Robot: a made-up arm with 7 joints. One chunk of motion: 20 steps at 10 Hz.
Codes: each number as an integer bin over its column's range. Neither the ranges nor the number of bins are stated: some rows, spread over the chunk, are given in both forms.
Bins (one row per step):
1: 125 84 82 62 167 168
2: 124 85 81 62 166 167
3: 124 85 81 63 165 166
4: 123 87 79 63 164 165
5: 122 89 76 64 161 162
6: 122 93 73 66 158 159
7: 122 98 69 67 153 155
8: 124 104 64 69 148 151
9: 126 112 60 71 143 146
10: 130 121 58 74 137 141
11: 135 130 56 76 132 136
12: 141 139 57 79 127 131
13: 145 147 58 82 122 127
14: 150 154 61 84 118 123
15: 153 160 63 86 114 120
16: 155 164 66 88 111 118
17: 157 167 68 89 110 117
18: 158 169 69 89 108 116
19: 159 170 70 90 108 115
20: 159 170 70 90 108 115
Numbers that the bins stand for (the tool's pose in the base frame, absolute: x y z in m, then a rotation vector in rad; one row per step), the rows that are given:
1: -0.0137 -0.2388 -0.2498 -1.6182 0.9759 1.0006
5: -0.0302 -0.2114 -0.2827 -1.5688 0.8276 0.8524
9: -0.0082 -0.0851 -0.3706 -1.3959 0.3829 0.4571
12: 0.0741 0.0631 -0.3871 -1.1982 -0.0124 0.0865
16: 0.1510 0.2004 -0.3376 -0.9759 -0.4076 -0.2347
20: 0.1729 0.2333 -0.3157 -0.9265 -0.4818 -0.3088
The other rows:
2: -0.0192 -0.2333 -0.2553 -1.6182 0.9512 0.9759
3: -0.0192 -0.2333 -0.2553 -1.5935 0.9265 0.9512
4: -0.0247 -0.2224 -0.2663 -1.5935 0.9018 0.9265
6: -0.0302 -0.1894 -0.2992 -1.5194 0.7535 0.7782
7: -0.0302 -0.1620 -0.3212 -1.4947 0.6300 0.6794
8: -0.0192 -0.1290 -0.3486 -1.4453 0.5065 0.5806
10: 0.0137 -0.0357 -0.3816 -1.3218 0.2347 0.3335
11: 0.0412 0.0137 -0.3925 -1.2724 0.1112 0.2100
13: 0.0961 0.1071 -0.3816 -1.1241 -0.1359 -0.0124
14: 0.1235 0.1455 -0.3651 -1.0747 -0.2347 -0.1112
15: 0.1400 0.1784 -0.3541 -1.0253 -0.3335 -0.1853
17: 0.1620 0.2169 -0.3267 -0.9512 -0.4324 -0.2594
18: 0.1675 0.2278 -0.3212 -0.9512 -0.4818 -0.2841
19: 0.1729 0.2333 -0.3157 -0.9265 -0.4818 -0.3088

